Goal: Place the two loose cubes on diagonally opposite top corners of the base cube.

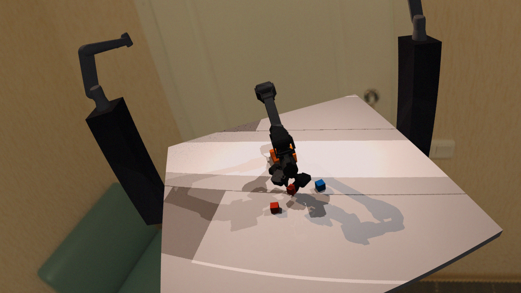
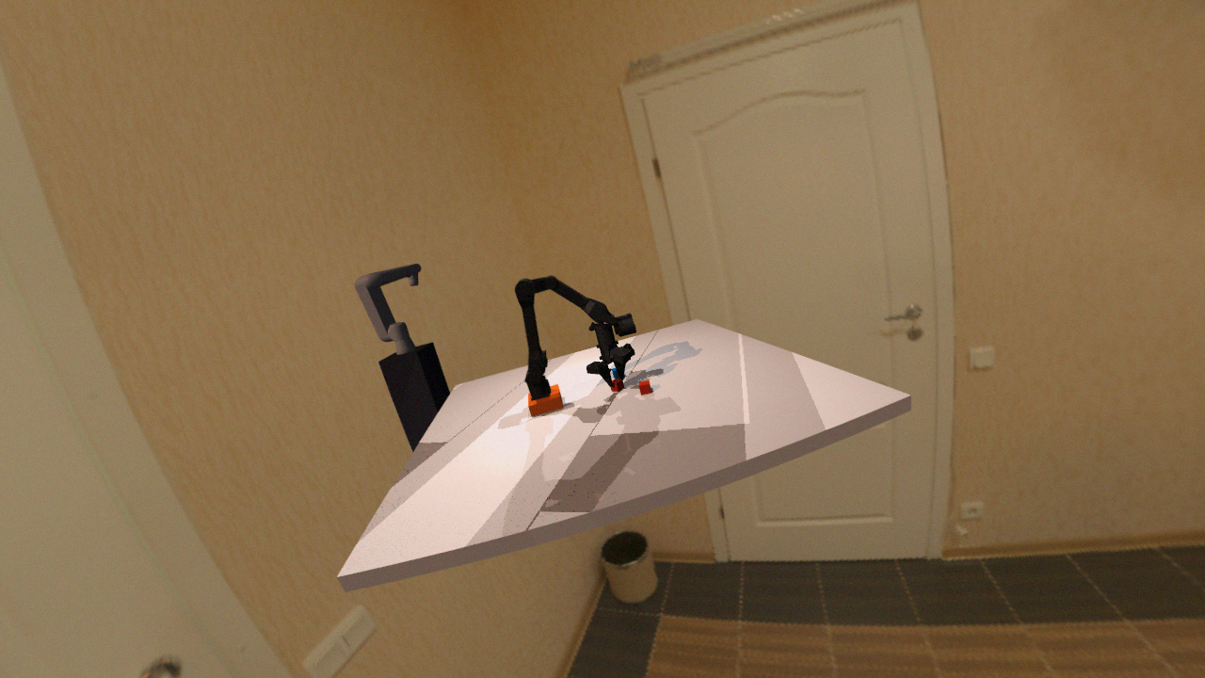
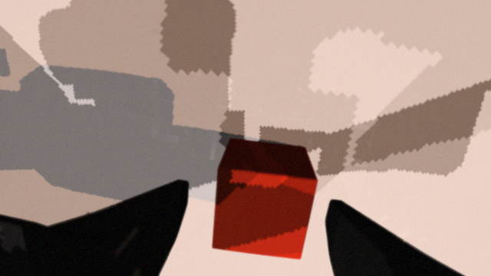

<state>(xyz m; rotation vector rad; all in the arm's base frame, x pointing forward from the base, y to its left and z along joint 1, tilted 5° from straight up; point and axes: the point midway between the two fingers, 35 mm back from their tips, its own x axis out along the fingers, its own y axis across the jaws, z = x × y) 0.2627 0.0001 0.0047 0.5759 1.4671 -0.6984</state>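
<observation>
My gripper tip is now 12 cm to the right of the blue cube and 1 cm short of it.
</observation>
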